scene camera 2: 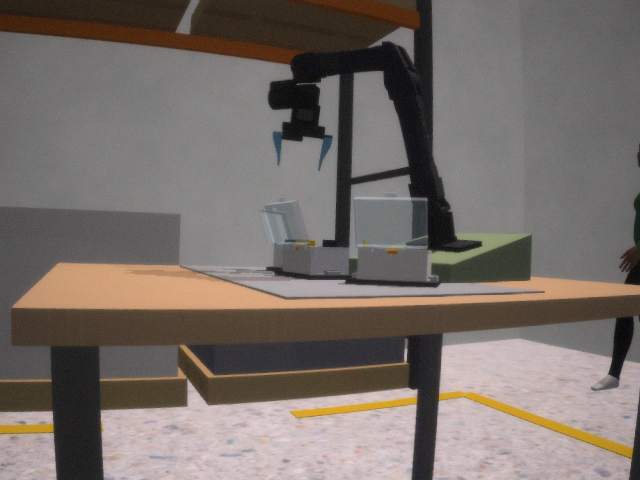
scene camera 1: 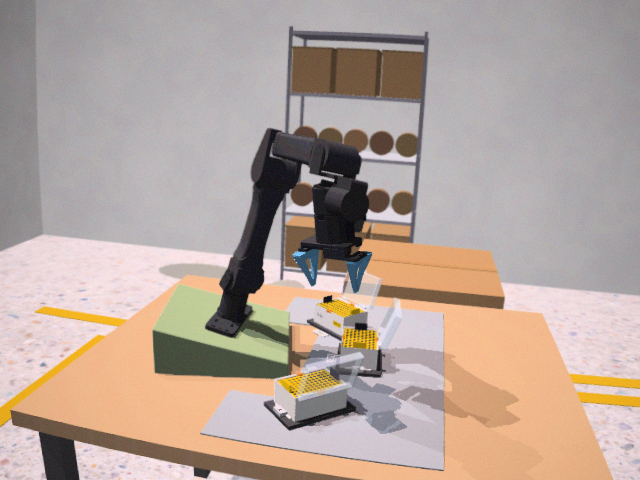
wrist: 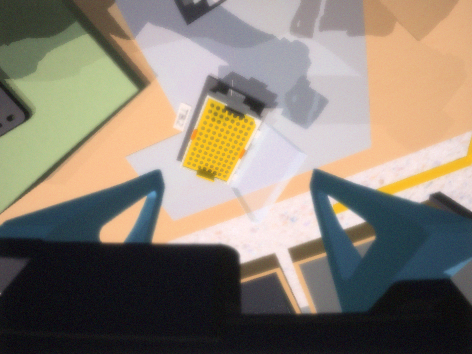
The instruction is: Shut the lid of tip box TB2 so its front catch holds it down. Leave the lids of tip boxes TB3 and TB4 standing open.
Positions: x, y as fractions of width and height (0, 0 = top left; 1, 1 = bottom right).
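Observation:
Gripper at (scene camera 1: 0.52, 0.60), (scene camera 2: 0.47, 0.35), (wrist: 0.50, 0.50). Grey mat at (scene camera 1: 0.62, 0.88), (scene camera 2: 0.40, 0.58), (wrist: 0.66, 0.20).

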